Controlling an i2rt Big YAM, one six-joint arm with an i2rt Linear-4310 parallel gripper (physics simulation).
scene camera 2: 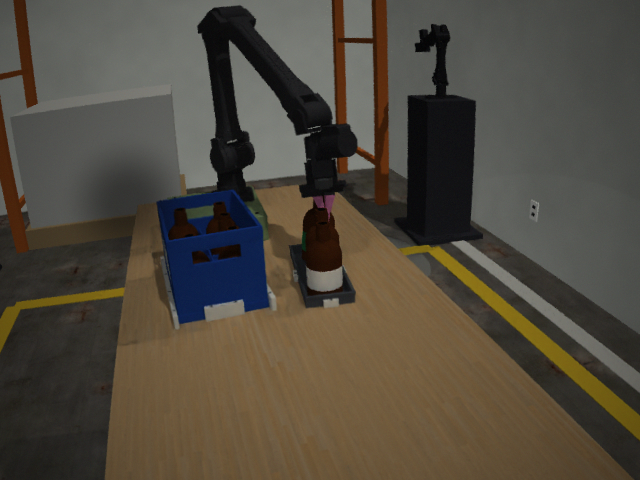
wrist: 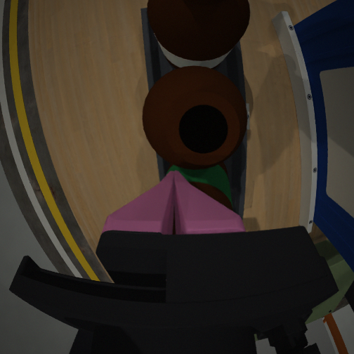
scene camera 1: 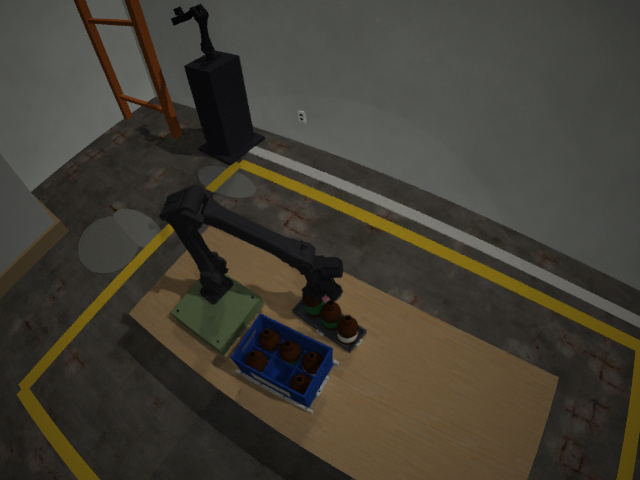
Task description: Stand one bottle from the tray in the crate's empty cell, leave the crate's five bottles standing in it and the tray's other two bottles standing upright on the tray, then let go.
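Places are measured from the arm's base along level axes (x back, y left, z down), in millimetres.
Pixels of known places: gripper, fingertip midpoint: (scene camera 1: 325, 300); arm's base, link origin: (scene camera 1: 216, 288).
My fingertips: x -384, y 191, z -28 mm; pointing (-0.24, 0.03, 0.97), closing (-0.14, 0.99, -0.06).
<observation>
Ahead of a thing's pixels: the offset from my fingertips to its middle. "spot": to the spot under its first point. Level surfaces: height alone.
The blue crate @(dx -22, dy -267, dz +15 mm) (scene camera 1: 321, 377) (scene camera 2: 217, 281) (wrist: 325, 42) holds five brown bottles; the middle cell @(spot: dx -2, dy -288, dz +94 mm) (scene camera 1: 279, 370) of one long row is empty. The dark tray (scene camera 1: 297, 311) (scene camera 2: 347, 296) (wrist: 151, 60) bears three upright brown bottles: a white-labelled bottle @(dx -121, dy -34, dz +20 mm) (scene camera 1: 347, 328) (scene camera 2: 324, 258) (wrist: 200, 30) at one end, a middle bottle @(dx -39, dy -20, dz +20 mm) (scene camera 1: 330, 313) (wrist: 165, 112), and a green-labelled bottle @(dx +50, dy -9, dz +14 mm) (scene camera 1: 312, 305) (wrist: 207, 176) at the arm's end. My gripper (scene camera 1: 325, 298) (scene camera 2: 327, 214) (wrist: 173, 178) is shut with nothing between its pink fingertips, over the tray's arm end, beside the middle bottle. The fingers partly hide the green-labelled bottle in the wrist view.
White brackets (scene camera 1: 275, 388) (scene camera 2: 223, 310) (wrist: 309, 97) edge the crate. The green base plate (scene camera 1: 217, 317) of the arm lies beside the crate on the wooden table @(dz +102 mm) (scene camera 1: 439, 392) (scene camera 2: 361, 387). A second arm on a black pedestal (scene camera 1: 219, 103) (scene camera 2: 440, 165) stands away from the table.
</observation>
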